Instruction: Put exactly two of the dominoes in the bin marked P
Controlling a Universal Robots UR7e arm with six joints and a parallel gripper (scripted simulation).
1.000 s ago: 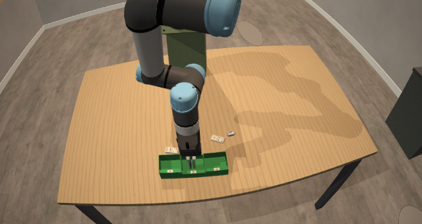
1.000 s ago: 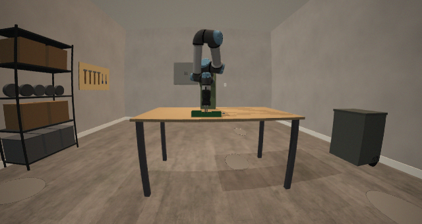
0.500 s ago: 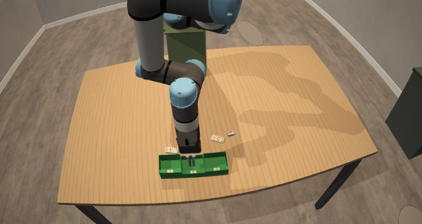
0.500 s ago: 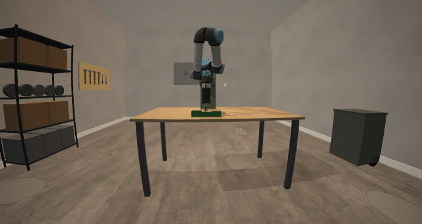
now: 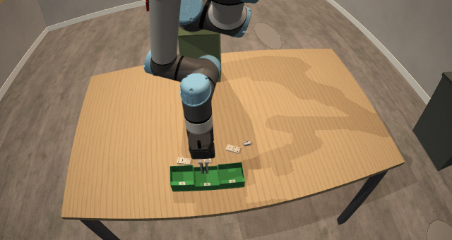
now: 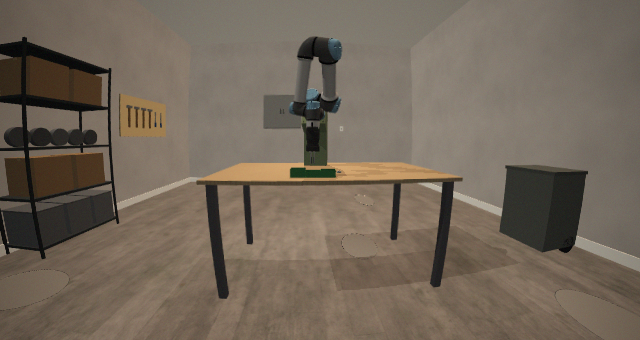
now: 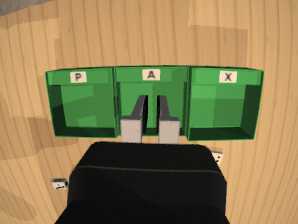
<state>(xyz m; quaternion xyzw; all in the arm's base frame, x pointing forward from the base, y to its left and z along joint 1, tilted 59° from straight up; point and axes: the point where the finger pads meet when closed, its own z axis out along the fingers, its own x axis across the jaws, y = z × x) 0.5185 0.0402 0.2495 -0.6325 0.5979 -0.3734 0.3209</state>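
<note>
The domino is 140 mm behind my hand, 100 mm to the left of it and 90 mm below it. The rest, counted from my hand: grey piece 160 mm behind, 150 mm to the left, 90 mm below; then bin marked P 10 mm behind, 70 mm below.
</note>
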